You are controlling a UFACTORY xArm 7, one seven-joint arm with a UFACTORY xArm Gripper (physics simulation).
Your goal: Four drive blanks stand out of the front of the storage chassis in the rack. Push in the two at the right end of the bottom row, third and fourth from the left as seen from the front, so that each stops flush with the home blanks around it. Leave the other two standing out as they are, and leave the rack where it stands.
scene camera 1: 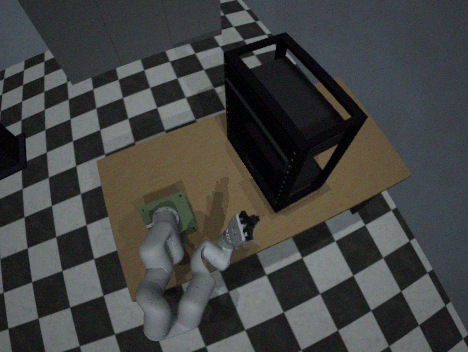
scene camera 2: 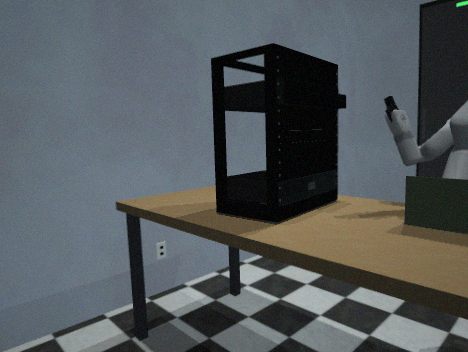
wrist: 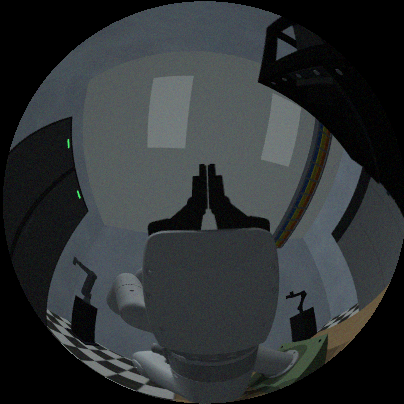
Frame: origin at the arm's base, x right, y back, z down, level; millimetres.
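Where they show: gripper, between the fingertips: (scene camera 1: 255, 218) (scene camera 2: 387, 97) (wrist: 206, 172); arm's base, origin of its link: (scene camera 1: 165, 218) (scene camera 2: 452, 198).
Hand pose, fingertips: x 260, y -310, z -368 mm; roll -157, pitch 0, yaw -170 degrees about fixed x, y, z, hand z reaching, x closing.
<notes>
Each offset is from my fingertips to the centre of the thing. "spot": to the spot under its first point. Level surfaces: height alone.
The black rack (scene camera 1: 267, 100) (scene camera 2: 271, 150) (wrist: 270, 50) stands upright on the table. The dark storage chassis (scene camera 1: 300, 95) (scene camera 2: 245, 97) sits in its upper part. In scene camera 2 a small black block @(spot: dy -131, dx -157, dz +14 mm) (scene camera 2: 342, 101) stands out past the right edge of the rack's front, at chassis height. The separate drive blanks, their rows and how far each stands out cannot be made out in the dark. My gripper (scene camera 1: 256, 220) (scene camera 2: 389, 100) (wrist: 206, 172) is shut and empty, its black fingers together and pointing upward. It is in the air in front of the rack, apart from it, near the table's long edge.
The wooden table @(dz +460 mm) (scene camera 1: 165, 150) (scene camera 2: 370, 250) carries the green arm base (scene camera 1: 187, 207) (scene camera 2: 435, 205) (wrist: 312, 352). The arm's links bend out past the table edge. A grey panel @(dy -176, dx -340, dz +354 mm) (scene camera 2: 307, 190) with a pale label is low in the rack. Dark cabinets (wrist: 40, 200) stand in the room.
</notes>
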